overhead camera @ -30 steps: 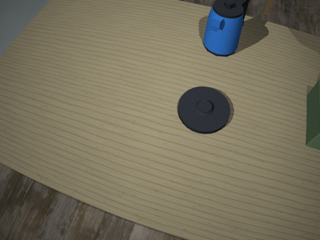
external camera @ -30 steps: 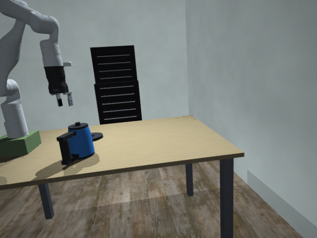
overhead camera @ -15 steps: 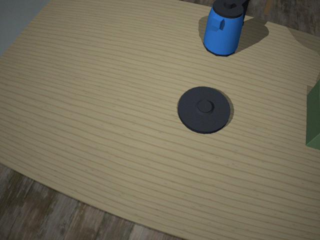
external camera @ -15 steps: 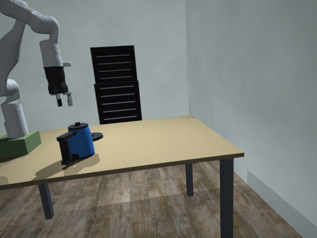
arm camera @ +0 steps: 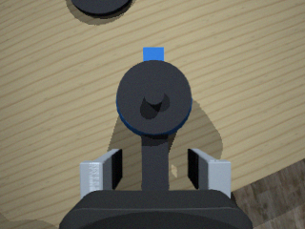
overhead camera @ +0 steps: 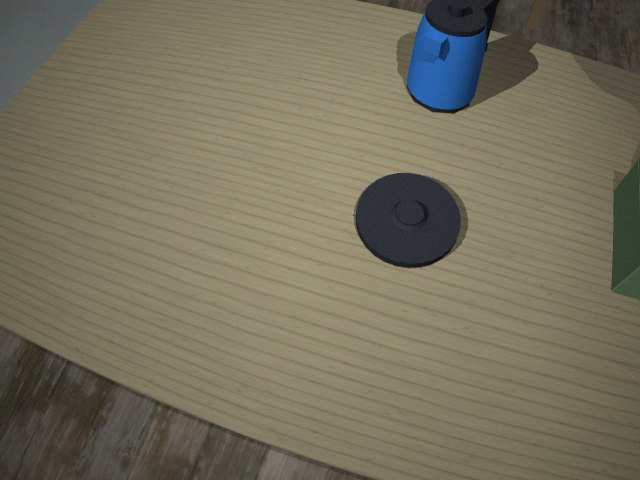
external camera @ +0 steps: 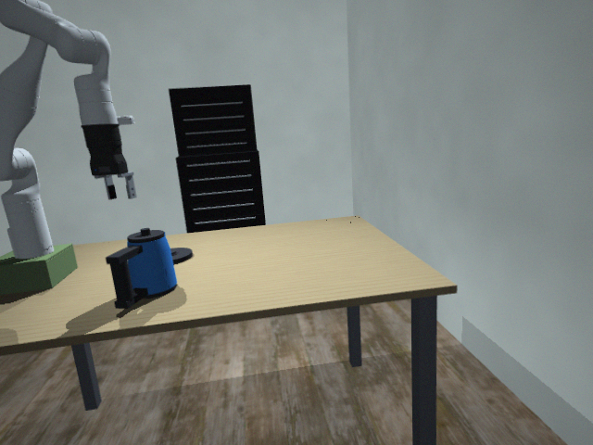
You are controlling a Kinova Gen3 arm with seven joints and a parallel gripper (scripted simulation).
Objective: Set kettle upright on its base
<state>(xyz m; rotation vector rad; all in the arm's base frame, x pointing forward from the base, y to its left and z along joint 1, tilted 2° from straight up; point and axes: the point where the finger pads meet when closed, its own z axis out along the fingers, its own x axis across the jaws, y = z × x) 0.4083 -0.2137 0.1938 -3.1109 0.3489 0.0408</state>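
The blue kettle lies 10 mm ahead of my hand, 30 mm to the left of it and 210 mm below it. Round my hand: black round base: 30 mm behind, 340 mm to the left, 290 mm below.
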